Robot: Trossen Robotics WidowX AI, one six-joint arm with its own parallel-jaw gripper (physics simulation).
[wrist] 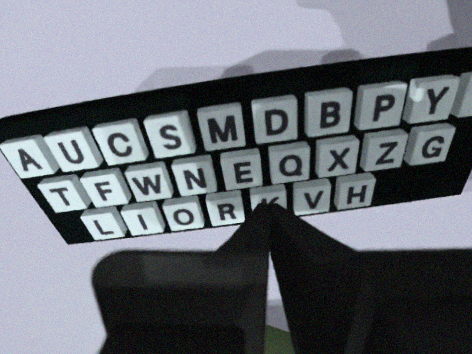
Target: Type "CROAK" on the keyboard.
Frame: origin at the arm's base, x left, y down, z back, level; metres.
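Where they show: gripper, fingertip midpoint: [266, 213].
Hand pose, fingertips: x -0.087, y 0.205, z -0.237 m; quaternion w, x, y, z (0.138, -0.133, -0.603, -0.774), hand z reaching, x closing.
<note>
Each offset is from my fingertips to the top centre of the thing. "*": to the spot under its first point. Level surfaces: height alone.
A black keyboard @[* dx -0.074, dy +0.010, dz +0.028 m] [420, 190] with pale lettered keys lies tilted across the wrist view. The C key @[dx +0.042, dy +0.005, dz -0.053 m] [120, 145] and the A key @[dx +0.082, dy +0.005, dz -0.063 m] [30, 159] are in its top row at the left. The R key @[dx +0.018, dy +0.005, dz -0.005 m] [226, 212], the O key @[dx +0.038, dy +0.005, dz -0.010 m] [184, 217] and the K key @[dx -0.002, dy +0.005, dz +0.001 m] [267, 196] are in its bottom row. My gripper [267, 213] is shut and empty. Its fingertips overlap the lower part of the K key, just right of the R key. Whether they touch the K key cannot be told.
Other keys surround these, with the V key @[dx -0.021, dy +0.005, dz +0.006 m] [312, 199] right of the fingertips and the E key @[dx +0.003, dy +0.005, dz -0.022 m] [243, 172] above left. A pale surface @[dy +0.021 m] [65, 45] lies around the keyboard, with grey shadows behind it. A green patch [278, 341] shows low between the fingers.
</note>
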